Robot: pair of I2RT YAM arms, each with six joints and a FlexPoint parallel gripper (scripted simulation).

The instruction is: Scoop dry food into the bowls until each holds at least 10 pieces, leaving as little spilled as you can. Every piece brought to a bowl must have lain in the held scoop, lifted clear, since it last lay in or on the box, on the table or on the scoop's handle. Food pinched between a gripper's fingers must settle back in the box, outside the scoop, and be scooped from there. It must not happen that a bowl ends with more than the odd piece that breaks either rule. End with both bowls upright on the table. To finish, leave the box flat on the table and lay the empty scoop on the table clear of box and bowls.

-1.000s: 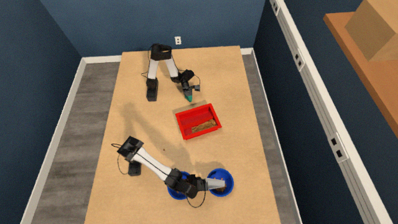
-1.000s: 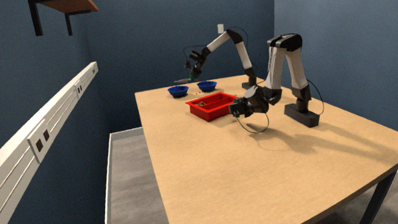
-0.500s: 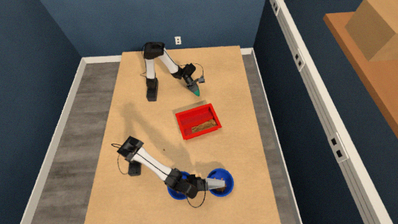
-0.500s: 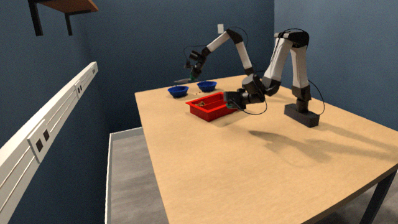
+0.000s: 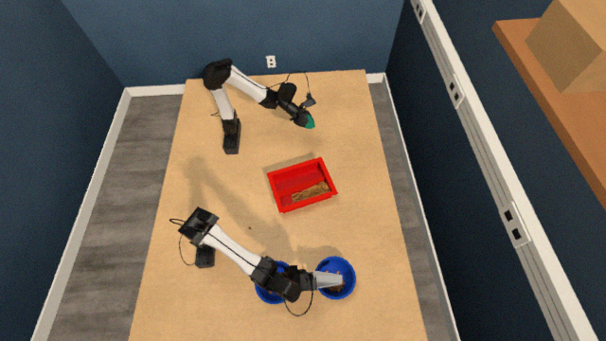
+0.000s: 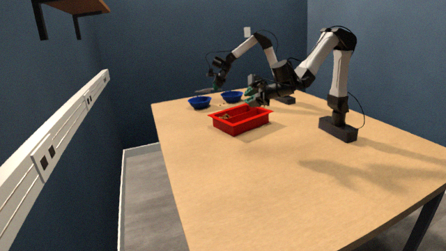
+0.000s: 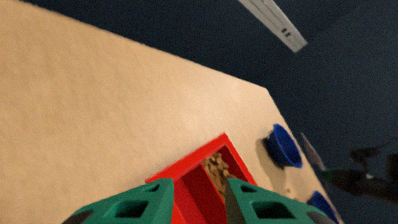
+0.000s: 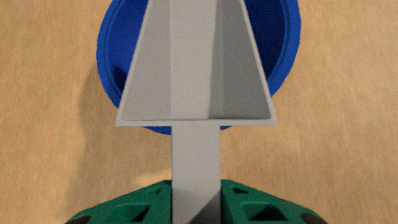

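The grey scoop is 50 mm ahead of my right hand. Round my right hand: red box: 430 mm to the left, 60 mm below, 50 mm behind.
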